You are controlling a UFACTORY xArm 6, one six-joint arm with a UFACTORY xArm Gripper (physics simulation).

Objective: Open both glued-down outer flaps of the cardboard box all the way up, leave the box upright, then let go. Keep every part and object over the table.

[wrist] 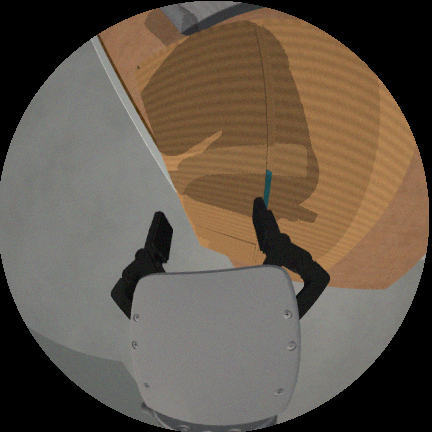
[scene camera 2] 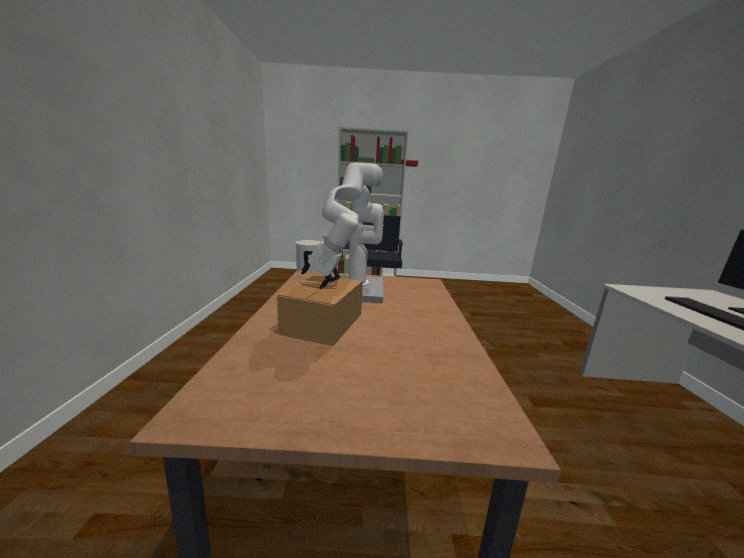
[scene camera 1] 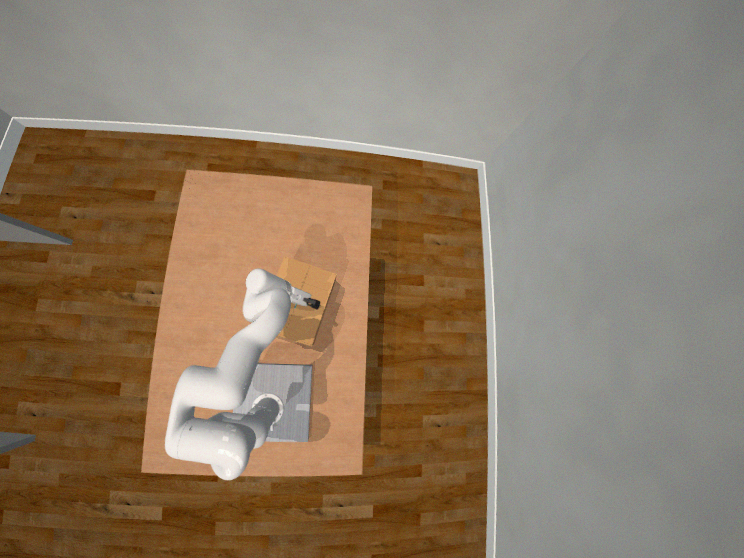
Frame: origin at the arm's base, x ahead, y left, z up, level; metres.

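Seen in the pictures: gripper, fingertip midpoint: (wrist: 208, 214) (scene camera 2: 312, 280) (scene camera 1: 309, 302); arm's base, link origin: (scene camera 1: 268, 408).
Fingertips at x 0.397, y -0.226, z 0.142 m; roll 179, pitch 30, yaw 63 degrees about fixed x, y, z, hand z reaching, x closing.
Offsets run from my fingertips to a thing's top centre. "spot": to the spot under its first point. Level surfaces: height alone.
The cardboard box {dy +0.044, dx +0.017, dz -0.022 m} (scene camera 1: 319, 282) (scene camera 2: 305, 319) (wrist: 345, 110) stands upright on the table {dz -0.178 m} (scene camera 1: 240, 210) (scene camera 2: 420, 384). Its two outer flaps lie flat or nearly so, meeting at a long seam. In the wrist view, one flap {spot: dy +0.057, dx -0.085, dz -0.022 m} (wrist: 215, 90) lies left of the seam, mostly in shadow, and a thin line crosses near its lower end; whether it is slightly raised is unclear. A teal strip {dy +0.044, dx +0.017, dz -0.038 m} (wrist: 268, 186) lies on the seam. My gripper (scene camera 1: 313, 303) (scene camera 2: 313, 279) (wrist: 208, 214) is open and empty, tilted low over the top. One fingertip is at the strip's lower end; contact is unclear.
The grey base plate (scene camera 1: 299, 429) (scene camera 2: 373, 295) stands beyond the box, toward the arm's base. The right long table edge in the top view is near the box. A shelf unit (scene camera 2: 405, 180), a chair (scene camera 2: 384, 259) and a white desk (scene camera 2: 625, 336) stand off the table.
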